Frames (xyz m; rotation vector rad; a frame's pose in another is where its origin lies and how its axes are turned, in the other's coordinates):
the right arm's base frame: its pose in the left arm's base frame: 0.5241 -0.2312 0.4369 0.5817 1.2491 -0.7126
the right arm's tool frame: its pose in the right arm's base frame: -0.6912 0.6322 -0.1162 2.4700 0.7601 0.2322
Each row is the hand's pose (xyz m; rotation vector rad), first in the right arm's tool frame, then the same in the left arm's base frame.
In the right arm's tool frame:
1: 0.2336 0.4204 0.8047 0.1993 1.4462 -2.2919
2: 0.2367 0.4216 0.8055 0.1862 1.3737 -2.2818
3: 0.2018 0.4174 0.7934 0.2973 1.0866 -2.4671
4: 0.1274 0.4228 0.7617 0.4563 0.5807 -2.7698
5: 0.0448 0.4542 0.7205 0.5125 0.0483 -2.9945
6: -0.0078 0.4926 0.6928 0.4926 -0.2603 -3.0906
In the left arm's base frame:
1: 0.2437 0.2651 0.3605 -0.9241 -1.4331 -1.1982
2: 0.2446 0.2649 0.3572 -0.9496 -1.4597 -1.1319
3: 0.2355 0.2574 0.3925 -0.7447 -1.5454 -0.9285
4: 0.2194 0.2265 0.4657 -0.3444 -1.6645 -0.6336
5: 0.2038 0.1668 0.5412 0.0318 -1.7760 -0.3681
6: 0.1931 0.1112 0.5836 0.2372 -1.8419 -0.2294

